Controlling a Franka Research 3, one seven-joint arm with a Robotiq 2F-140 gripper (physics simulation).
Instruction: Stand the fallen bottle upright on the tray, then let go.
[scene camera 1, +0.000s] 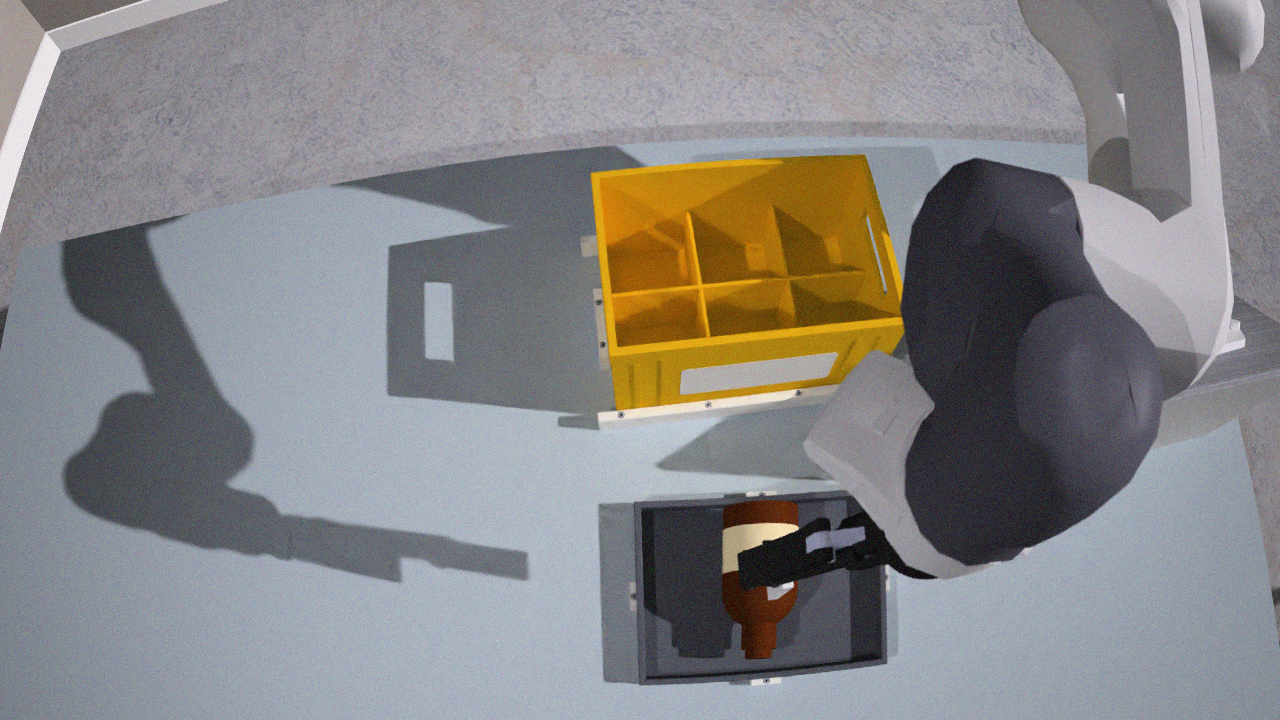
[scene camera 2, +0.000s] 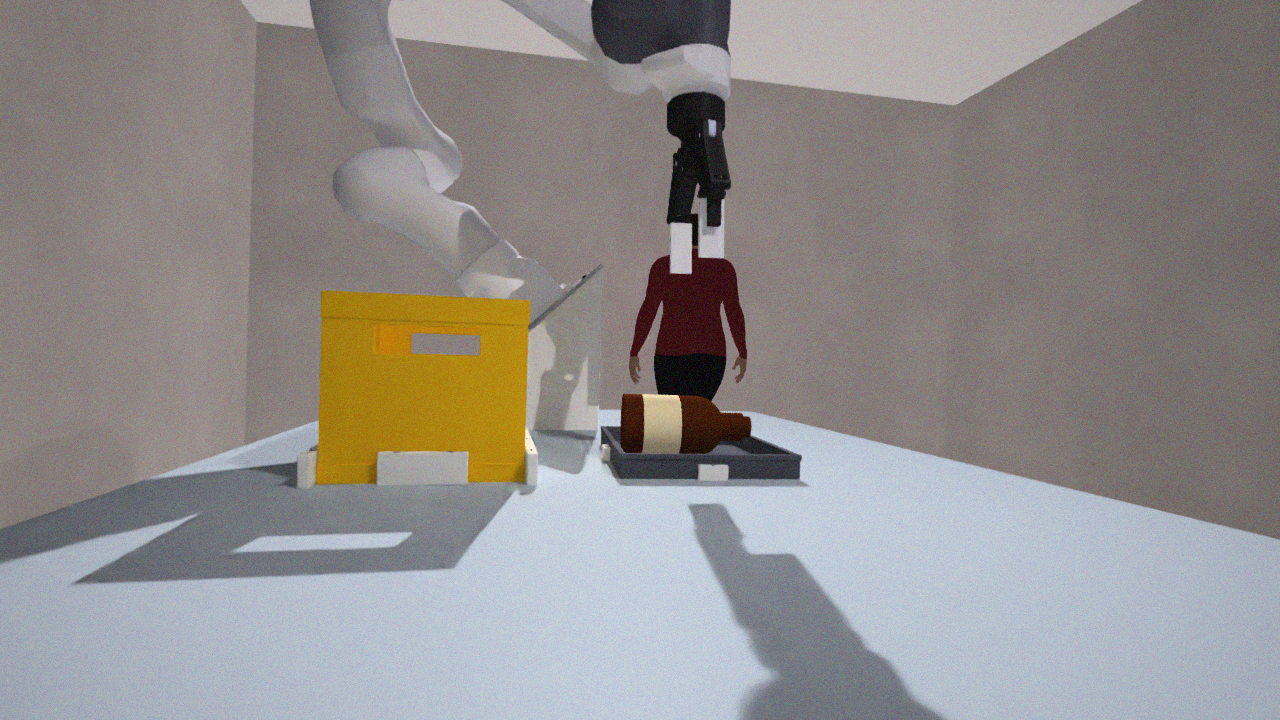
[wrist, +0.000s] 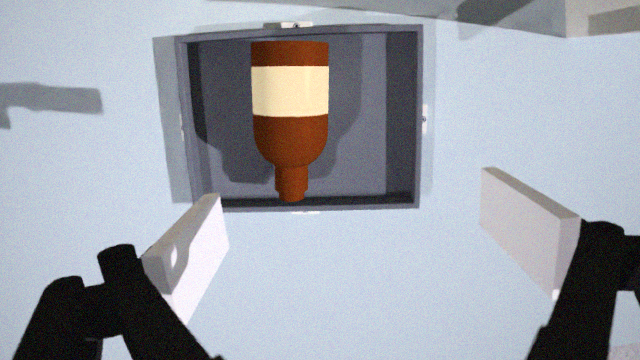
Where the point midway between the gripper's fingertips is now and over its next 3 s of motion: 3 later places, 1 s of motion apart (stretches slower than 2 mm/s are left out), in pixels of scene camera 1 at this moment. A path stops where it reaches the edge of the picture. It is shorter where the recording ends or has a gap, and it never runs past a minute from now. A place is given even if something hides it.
My gripper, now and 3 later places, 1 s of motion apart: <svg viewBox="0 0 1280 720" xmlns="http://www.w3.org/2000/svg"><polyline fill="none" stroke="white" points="857,567 789,546 776,561 766,569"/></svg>
